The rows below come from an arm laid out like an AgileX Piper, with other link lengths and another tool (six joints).
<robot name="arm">
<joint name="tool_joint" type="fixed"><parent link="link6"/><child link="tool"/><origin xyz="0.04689 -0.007 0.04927" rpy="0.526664 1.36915 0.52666"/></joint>
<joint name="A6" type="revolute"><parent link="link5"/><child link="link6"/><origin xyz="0.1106 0 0.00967"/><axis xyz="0.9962 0 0.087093"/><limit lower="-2.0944" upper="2.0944"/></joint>
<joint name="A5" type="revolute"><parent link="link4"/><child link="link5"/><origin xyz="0 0 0"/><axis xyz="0 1 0"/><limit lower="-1.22" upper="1.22"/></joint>
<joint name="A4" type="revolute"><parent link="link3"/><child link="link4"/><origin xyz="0.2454 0 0.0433"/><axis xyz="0.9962 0 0.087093"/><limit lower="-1.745" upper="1.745"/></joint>
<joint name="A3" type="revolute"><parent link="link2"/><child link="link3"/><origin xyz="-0.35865 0 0.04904"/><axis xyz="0 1 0"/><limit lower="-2.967" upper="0"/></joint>
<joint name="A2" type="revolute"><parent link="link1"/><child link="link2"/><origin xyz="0 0 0"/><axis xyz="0 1 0"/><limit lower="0" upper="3.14"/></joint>
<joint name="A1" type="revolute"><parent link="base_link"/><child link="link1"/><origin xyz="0 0 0.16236"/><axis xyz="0 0 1"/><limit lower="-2.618" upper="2.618"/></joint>
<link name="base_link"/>
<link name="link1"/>
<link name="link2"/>
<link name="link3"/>
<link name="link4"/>
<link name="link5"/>
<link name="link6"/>
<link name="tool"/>
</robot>
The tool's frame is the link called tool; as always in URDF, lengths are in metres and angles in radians.
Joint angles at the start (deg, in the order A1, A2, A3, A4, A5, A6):
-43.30, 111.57, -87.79, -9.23, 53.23, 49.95
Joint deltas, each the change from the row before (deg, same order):
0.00, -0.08, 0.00, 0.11, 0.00, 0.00
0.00, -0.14, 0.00, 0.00, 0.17, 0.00
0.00, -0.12, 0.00, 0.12, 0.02, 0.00
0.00, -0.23, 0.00, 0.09, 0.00, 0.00
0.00, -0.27, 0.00, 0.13, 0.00, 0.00
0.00, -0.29, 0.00, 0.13, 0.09, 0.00
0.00, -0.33, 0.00, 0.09, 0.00, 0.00
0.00, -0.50, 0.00, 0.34, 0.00, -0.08
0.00, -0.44, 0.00, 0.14, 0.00, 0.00
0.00, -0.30, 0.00, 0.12, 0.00, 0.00
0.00, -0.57, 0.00, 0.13, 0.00, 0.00
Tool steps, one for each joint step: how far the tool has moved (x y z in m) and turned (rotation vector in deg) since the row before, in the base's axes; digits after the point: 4 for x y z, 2 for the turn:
0.0000, 0.0003, 0.0006, 0.02, -0.13, -0.04
-0.0006, 0.0005, 0.0010, 0.01, 0.03, -0.03
-0.0001, 0.0004, 0.0009, 0.01, -0.15, -0.04
-0.0003, 0.0005, 0.0019, -0.10, -0.23, -0.03
-0.0003, 0.0006, 0.0022, -0.10, -0.28, -0.04
-0.0005, 0.0008, 0.0023, -0.05, -0.23, -0.05
-0.0004, 0.0006, 0.0027, -0.16, -0.30, -0.03
-0.0004, 0.0013, 0.0040, -0.12, -0.56, -0.03
-0.0006, 0.0009, 0.0036, -0.20, -0.41, -0.04
-0.0004, 0.0007, 0.0024, -0.12, -0.30, -0.03
-0.0009, 0.0012, 0.0047, -0.30, -0.50, -0.04

